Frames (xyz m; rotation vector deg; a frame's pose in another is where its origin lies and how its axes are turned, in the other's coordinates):
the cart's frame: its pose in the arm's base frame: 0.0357 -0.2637 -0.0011 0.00 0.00 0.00
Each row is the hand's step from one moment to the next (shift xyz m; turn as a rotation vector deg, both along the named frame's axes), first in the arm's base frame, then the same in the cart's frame.
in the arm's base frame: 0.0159 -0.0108 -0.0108 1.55 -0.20 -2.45
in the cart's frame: 0.0159 -0.0108 -0.0108 1.55 -0.20 -2.45
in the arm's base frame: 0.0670 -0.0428 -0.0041 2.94 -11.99 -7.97
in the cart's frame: 0.0670 -0.0428 -0.0041 2.94 -11.99 -7.97
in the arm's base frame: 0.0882 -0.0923 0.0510 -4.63 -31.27 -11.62
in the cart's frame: 0.0882 -0.0923 0.0510 -4.63 -31.27 -11.62
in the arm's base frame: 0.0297 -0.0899 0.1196 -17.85 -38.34 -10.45
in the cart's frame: 0.0297 -0.0899 0.1196 -17.85 -38.34 -10.45
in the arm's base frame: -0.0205 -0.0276 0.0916 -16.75 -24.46 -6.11
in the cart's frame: -0.0205 -0.0276 0.0916 -16.75 -24.46 -6.11
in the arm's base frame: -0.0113 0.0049 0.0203 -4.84 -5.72 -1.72
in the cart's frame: -0.0113 0.0049 0.0203 -4.84 -5.72 -1.72
